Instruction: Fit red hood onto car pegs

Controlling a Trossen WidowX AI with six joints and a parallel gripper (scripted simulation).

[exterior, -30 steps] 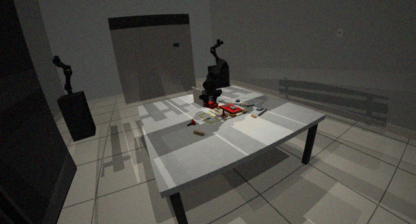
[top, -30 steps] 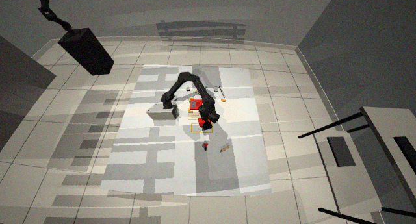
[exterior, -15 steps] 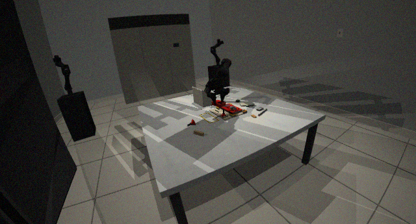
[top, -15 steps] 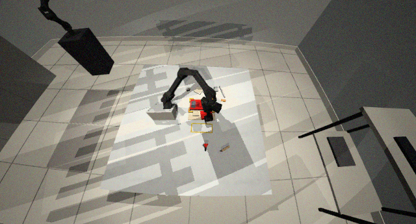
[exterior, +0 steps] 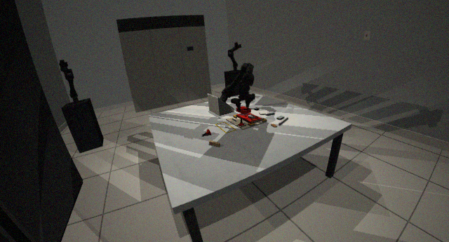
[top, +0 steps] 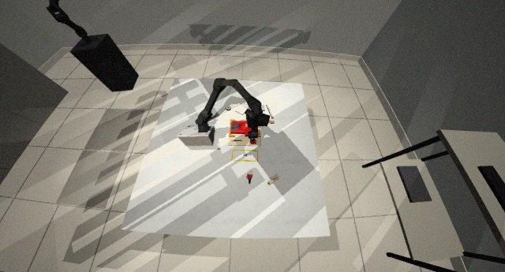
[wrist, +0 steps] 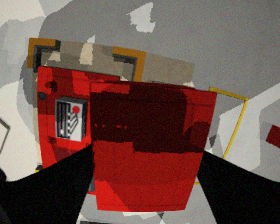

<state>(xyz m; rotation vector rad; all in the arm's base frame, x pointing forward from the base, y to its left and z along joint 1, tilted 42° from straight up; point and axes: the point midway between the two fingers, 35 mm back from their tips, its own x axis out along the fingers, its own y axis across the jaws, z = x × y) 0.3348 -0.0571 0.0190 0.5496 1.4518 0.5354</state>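
The tan jig is 10 cm below my gripper tip, 6 cm to the left of it and 3 cm behind it. From my gripper tip the other things lie so: wooden block 34 cm to the right, 12 cm ahead, 10 cm below; red hood 1 cm above.
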